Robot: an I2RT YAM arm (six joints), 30 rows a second.
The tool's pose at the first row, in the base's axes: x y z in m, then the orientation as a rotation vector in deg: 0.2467, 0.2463, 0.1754, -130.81, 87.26, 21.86
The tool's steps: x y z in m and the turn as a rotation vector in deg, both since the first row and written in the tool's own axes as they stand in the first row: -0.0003, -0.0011, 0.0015, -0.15, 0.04, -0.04; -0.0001, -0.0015, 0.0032, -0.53, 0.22, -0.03; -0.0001, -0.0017, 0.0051, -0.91, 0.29, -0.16; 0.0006, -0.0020, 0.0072, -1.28, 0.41, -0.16; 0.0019, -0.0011, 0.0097, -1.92, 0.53, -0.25; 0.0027, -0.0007, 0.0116, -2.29, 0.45, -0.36; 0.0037, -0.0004, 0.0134, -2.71, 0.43, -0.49; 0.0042, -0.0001, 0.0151, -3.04, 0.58, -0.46; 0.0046, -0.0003, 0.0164, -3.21, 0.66, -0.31; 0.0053, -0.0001, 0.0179, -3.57, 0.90, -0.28
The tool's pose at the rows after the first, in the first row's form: 0.2476, 0.2476, 0.1743, -130.97, 87.25, 21.93; 0.2480, 0.2483, 0.1728, -131.35, 87.41, 22.06; 0.2481, 0.2492, 0.1711, -131.76, 87.34, 22.27; 0.2486, 0.2497, 0.1690, -132.11, 87.45, 22.46; 0.2482, 0.2494, 0.1661, -132.72, 87.49, 22.85; 0.2481, 0.2495, 0.1640, -133.04, 87.36, 23.22; 0.2482, 0.2493, 0.1619, -133.43, 87.25, 23.56; 0.2481, 0.2496, 0.1601, -133.74, 87.40, 23.69; 0.2484, 0.2499, 0.1588, -133.81, 87.65, 23.79; 0.2484, 0.2499, 0.1572, -134.19, 87.85, 23.85
